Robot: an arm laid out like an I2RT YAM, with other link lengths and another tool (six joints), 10 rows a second.
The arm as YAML. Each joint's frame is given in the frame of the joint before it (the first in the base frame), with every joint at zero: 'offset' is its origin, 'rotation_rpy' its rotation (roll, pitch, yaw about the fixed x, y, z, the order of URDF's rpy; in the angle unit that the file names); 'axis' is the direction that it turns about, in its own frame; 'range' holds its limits. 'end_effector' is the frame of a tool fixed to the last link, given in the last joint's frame.
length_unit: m
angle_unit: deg
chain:
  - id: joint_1
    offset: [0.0, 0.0, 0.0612]
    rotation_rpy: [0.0, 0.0, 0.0]
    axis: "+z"
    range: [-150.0, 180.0]
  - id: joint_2
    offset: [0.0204, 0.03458, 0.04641]
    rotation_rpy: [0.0, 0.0, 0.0]
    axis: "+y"
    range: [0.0, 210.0]
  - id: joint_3
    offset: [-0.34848, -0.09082, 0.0]
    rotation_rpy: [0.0, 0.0, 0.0]
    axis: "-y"
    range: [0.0, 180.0]
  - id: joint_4
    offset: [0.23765, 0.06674, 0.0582]
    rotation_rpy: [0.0, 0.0, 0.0]
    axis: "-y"
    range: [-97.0, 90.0]
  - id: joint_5
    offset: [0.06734, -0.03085, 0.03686]
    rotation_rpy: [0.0, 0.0, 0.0]
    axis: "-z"
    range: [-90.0, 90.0]
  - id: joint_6
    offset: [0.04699, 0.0, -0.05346]
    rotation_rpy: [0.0, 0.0, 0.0]
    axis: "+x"
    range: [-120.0, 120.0]
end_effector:
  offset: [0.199, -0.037, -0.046]
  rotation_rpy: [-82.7, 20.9, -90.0]
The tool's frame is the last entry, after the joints.
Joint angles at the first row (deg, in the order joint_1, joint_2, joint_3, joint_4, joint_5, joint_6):
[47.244 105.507 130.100 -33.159 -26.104 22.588]
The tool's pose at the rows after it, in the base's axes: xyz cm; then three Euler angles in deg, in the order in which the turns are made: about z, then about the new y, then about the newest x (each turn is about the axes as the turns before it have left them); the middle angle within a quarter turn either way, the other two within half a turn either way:
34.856, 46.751, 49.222, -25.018, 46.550, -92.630
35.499, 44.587, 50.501, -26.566, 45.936, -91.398
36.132, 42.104, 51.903, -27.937, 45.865, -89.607
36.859, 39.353, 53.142, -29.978, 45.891, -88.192
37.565, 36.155, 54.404, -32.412, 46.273, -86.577
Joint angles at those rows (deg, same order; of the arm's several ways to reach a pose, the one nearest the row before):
[46.180 104.800 131.683 -34.456 -25.848 22.765]
[44.559 102.931 131.584 -35.317 -24.999 22.541]
[42.421 100.574 130.614 -35.322 -24.519 22.977]
[39.905 98.355 129.960 -35.787 -24.010 23.419]
[36.815 95.788 128.912 -36.046 -23.549 24.270]

